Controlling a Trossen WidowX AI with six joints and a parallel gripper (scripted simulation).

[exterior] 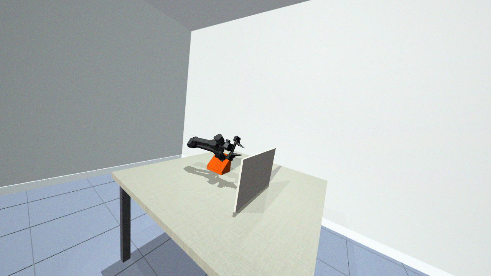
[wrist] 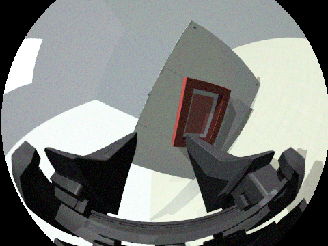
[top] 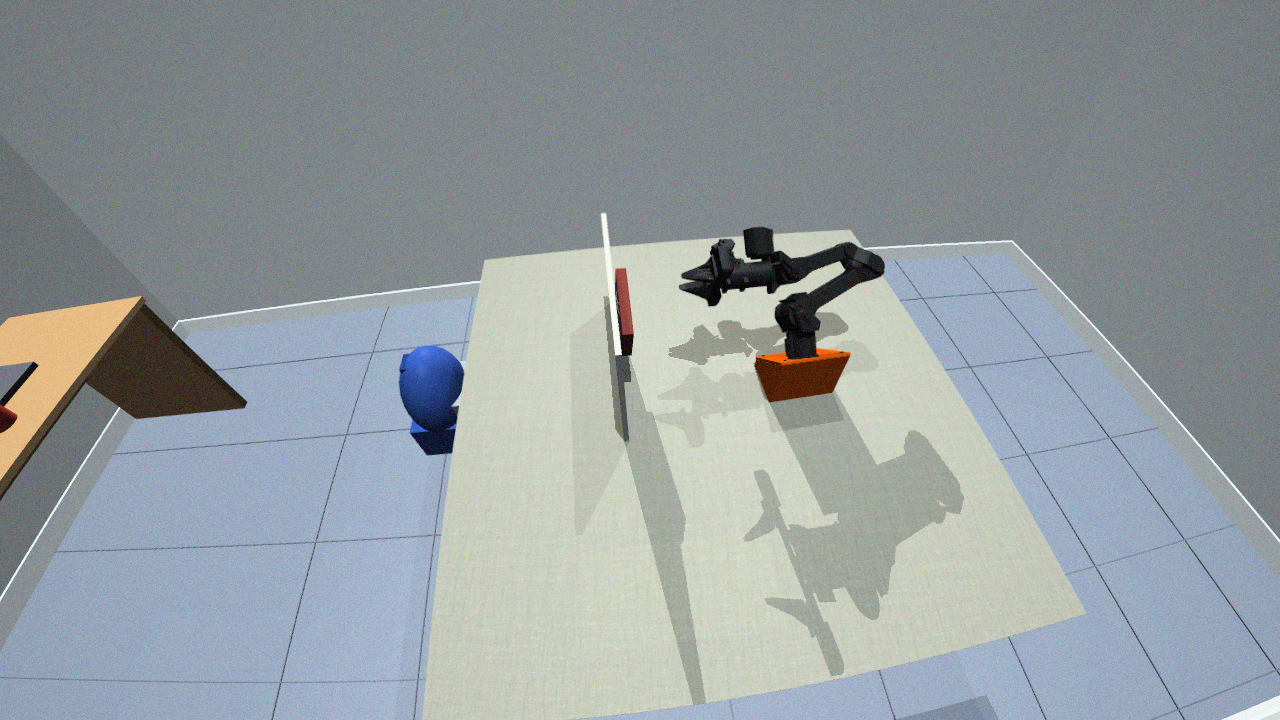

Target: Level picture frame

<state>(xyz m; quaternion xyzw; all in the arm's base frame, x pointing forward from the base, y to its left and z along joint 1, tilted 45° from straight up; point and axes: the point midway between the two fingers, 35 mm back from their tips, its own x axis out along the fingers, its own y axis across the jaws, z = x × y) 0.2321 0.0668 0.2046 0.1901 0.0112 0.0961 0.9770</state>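
Now: the dark red picture frame 14 cm ahead of my gripper tip, 10 cm below it and 1 cm to the right of it. The rest, counted from my gripper tip: white wall panel 15 cm ahead, 12 cm below, 1 cm to the left.
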